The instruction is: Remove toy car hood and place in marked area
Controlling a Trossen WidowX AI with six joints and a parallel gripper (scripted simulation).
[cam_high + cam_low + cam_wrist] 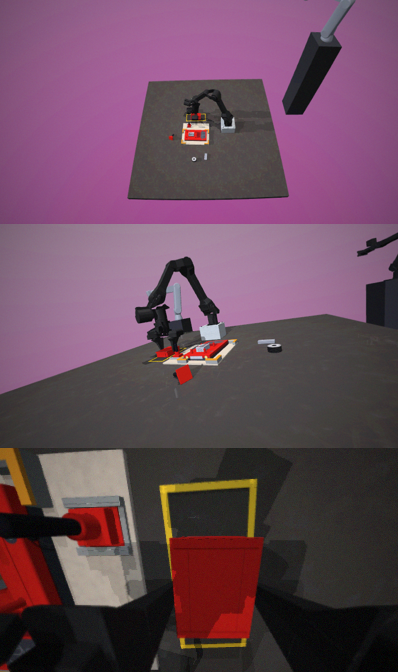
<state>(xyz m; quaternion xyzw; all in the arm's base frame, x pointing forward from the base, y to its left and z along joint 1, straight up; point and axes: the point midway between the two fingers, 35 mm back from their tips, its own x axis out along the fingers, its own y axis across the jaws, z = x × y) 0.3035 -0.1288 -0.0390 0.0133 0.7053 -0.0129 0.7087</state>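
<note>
Right now the red hood is 1 cm above my gripper tip. The rest, counted from my gripper tip: black wheel: 45 cm to the left; grey engine block: 3 cm ahead, 21 cm to the left, 1 cm above.
</note>
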